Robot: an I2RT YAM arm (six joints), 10 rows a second.
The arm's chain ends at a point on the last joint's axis. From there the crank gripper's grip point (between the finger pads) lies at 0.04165 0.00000 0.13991 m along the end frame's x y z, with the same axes.
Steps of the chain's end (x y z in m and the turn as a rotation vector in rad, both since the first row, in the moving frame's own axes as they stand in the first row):
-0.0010, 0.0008, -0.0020, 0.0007, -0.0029, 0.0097
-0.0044, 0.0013, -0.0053, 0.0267, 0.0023, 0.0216
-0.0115, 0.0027, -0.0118, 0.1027, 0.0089, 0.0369
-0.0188, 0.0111, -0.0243, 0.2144, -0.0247, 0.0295
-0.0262, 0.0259, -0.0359, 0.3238, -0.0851, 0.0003
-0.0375, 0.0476, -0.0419, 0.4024, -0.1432, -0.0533
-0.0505, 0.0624, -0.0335, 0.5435, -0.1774, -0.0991
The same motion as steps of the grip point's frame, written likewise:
-0.0014, 0.0011, -0.0019, 0.0007, -0.0029, 0.0097
-0.0040, -0.0015, -0.0054, 0.0267, 0.0023, 0.0216
-0.0100, -0.0101, -0.0128, 0.1027, 0.0089, 0.0369
-0.0218, -0.0176, -0.0264, 0.2144, -0.0247, 0.0295
-0.0380, -0.0191, -0.0402, 0.3238, -0.0851, 0.0003
-0.0589, -0.0098, -0.0491, 0.4024, -0.1432, -0.0533
-0.0784, -0.0141, -0.0498, 0.5435, -0.1774, -0.0991

